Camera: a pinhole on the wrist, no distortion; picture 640 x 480 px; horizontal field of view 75.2 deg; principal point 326.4 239.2 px. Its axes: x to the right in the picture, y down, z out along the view. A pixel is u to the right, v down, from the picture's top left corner.
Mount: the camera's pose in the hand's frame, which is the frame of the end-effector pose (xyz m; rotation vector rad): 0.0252 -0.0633 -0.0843 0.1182 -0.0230 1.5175
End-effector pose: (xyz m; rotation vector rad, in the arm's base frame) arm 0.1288 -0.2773 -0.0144 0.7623 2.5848 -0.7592
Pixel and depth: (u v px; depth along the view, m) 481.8 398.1 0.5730
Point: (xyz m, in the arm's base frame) 0.3955 -0.5584 -0.4041
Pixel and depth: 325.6 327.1 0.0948
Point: 0.0808 -0.3303 -0.0001
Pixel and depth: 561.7 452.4 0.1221
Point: 0.1561 -0.3169 -0.0391
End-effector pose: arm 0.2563 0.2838 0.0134 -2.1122 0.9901 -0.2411
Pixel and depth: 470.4 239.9 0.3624
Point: 0.4076 0.3984 -0.2102
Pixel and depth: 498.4 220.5 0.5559
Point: 0.4797 0.4481 -0.4135
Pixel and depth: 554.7 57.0 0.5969
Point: 0.6141 0.2599 -0.5310
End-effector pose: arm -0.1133 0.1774 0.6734 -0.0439 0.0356 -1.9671
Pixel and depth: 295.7 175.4 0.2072
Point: -0.2253 0.1522 0.7971
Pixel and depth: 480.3 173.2 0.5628
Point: -0.0703 -0.0050 1.1591
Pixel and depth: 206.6 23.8 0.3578
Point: -0.3799 0.0486 0.9363
